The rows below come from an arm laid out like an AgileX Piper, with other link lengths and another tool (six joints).
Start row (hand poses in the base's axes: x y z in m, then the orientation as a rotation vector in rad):
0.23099 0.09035 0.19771 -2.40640 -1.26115 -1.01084
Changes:
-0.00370 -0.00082 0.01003 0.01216 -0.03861 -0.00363
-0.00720 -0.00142 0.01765 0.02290 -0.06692 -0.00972
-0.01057 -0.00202 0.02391 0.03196 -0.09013 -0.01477
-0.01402 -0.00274 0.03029 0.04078 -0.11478 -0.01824
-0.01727 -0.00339 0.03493 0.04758 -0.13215 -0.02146
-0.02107 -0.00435 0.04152 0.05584 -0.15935 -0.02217
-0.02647 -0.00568 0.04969 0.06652 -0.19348 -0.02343
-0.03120 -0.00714 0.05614 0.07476 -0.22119 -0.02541
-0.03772 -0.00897 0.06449 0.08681 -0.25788 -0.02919
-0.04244 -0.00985 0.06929 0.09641 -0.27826 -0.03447
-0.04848 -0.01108 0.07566 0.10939 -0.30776 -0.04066
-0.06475 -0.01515 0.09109 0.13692 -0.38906 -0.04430
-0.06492 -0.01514 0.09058 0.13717 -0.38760 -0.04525
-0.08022 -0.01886 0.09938 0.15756 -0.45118 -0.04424
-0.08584 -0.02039 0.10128 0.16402 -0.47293 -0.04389
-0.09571 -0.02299 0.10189 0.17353 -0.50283 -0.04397
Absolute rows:
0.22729 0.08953 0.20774 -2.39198 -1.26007 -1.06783
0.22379 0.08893 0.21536 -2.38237 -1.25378 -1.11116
0.22042 0.08833 0.22162 -2.37393 -1.24812 -1.14672
0.21697 0.08761 0.22800 -2.36354 -1.24461 -1.18357
0.21372 0.08696 0.23264 -2.35618 -1.24069 -1.20990
0.20992 0.08600 0.23923 -2.34237 -1.24103 -1.24897
0.20452 0.08467 0.24740 -2.32442 -1.24046 -1.29805
0.19979 0.08321 0.25385 -2.31044 -1.23903 -1.33792
0.19327 0.08138 0.26220 -2.29126 -1.23451 -1.39121
0.18855 0.08050 0.26700 -2.28065 -1.22587 -1.42249
0.18251 0.07927 0.27337 -2.26423 -1.21544 -1.46685
0.16624 0.07520 0.28880 -2.21110 -1.20689 -1.58164
0.16607 0.07521 0.28829 -2.21236 -1.20531 -1.58009
0.15077 0.07149 0.29709 -2.16552 -1.20236 -1.66718
0.14515 0.06996 0.29899 -2.14930 -1.20148 -1.69662
0.13528 0.06736 0.29960 -2.12648 -1.19886 -1.73718

